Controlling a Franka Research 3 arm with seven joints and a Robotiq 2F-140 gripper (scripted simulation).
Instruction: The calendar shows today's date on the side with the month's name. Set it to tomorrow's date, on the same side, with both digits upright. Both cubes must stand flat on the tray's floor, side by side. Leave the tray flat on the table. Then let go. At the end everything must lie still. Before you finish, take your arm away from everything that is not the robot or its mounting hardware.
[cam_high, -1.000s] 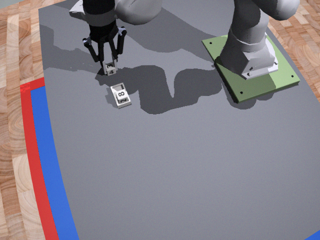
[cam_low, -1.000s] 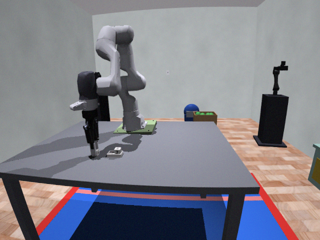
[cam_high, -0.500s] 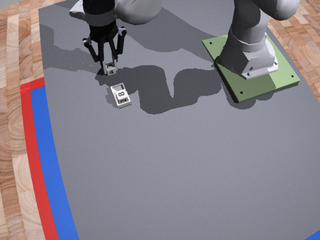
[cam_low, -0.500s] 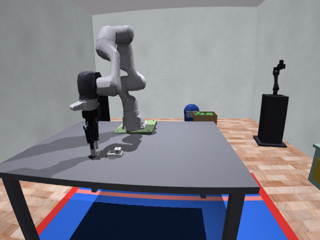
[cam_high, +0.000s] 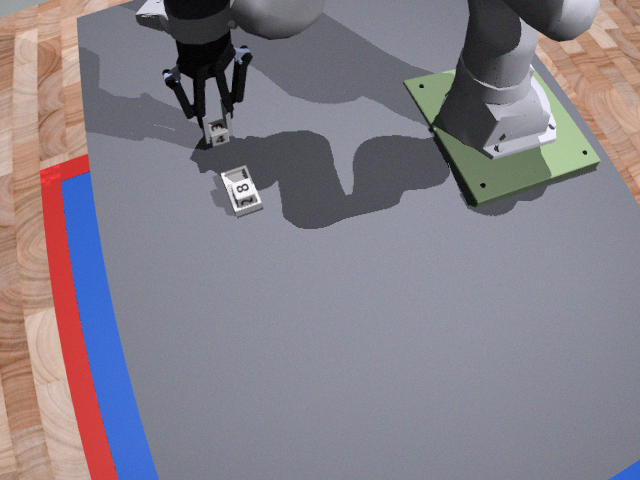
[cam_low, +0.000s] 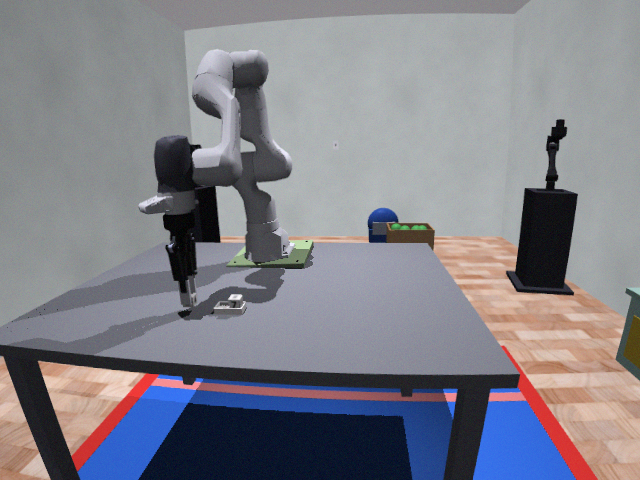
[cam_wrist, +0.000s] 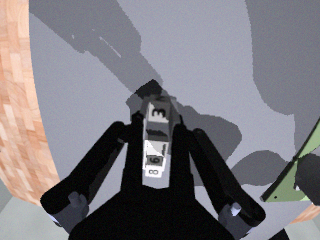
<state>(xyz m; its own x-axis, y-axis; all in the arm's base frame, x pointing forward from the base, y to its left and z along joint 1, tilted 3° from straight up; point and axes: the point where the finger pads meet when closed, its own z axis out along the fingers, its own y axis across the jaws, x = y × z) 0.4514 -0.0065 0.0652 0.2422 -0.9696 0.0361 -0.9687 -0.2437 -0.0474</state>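
My hand is 3 cm past the tray, 10 cm to the right of it and 5 cm above it.
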